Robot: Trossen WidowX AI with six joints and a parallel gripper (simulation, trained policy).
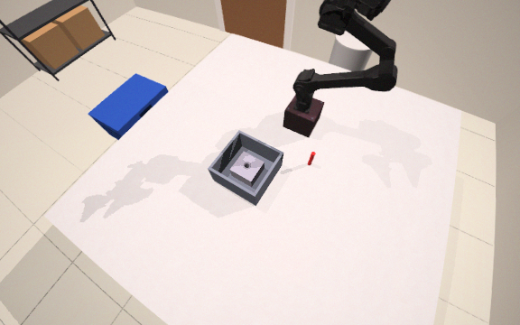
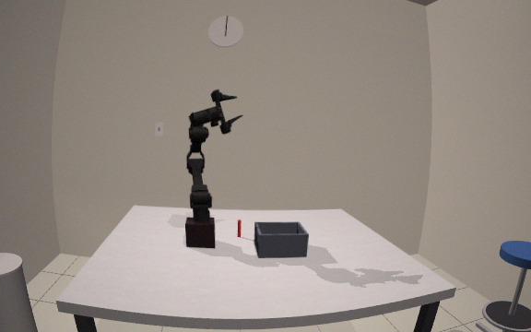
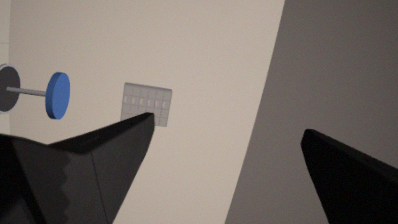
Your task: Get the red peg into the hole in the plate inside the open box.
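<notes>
The red peg is 540 mm below my gripper tip, 40 mm to the left of it and 20 mm ahead of it. The rest, counted from my gripper tip: light grey plate: 530 mm below, 170 mm to the right, 140 mm ahead; grey box: 550 mm below, 170 mm to the right, 140 mm ahead.
</notes>
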